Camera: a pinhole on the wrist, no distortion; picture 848 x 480 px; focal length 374.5 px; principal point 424.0 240.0 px. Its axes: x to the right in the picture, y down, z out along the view. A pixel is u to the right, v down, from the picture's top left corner.
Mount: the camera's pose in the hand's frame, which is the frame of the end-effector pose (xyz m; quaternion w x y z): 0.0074 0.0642 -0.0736 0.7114 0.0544 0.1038 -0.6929
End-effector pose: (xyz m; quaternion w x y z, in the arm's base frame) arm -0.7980 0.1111 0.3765 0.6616 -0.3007 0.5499 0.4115
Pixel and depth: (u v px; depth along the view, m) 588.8 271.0 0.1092
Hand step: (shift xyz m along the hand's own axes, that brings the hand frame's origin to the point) 0.0252 -0.0065 0.0213
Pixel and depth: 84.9 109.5 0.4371
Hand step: -0.1201 0.3481 0.4499
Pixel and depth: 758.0 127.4 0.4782
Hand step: -0.0937 -0.4621 0.3059
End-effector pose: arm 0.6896 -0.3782 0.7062 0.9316 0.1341 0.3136 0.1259
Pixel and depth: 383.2 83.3 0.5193
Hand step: -0.1728 -0.0029 0.4585
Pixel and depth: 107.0 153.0 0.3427
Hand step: -0.0525 0.2684 0.3297
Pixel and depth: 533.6 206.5 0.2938
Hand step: 0.0040 -0.0855 0.1947
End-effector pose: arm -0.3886 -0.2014 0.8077 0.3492 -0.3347 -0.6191 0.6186
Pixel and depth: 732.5 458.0 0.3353
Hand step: 0.2313 -0.2726 0.1779
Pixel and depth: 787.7 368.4 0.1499
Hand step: 0.0721 -0.1091 0.0363
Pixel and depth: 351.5 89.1 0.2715
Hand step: -0.0830 0.0517 0.2094
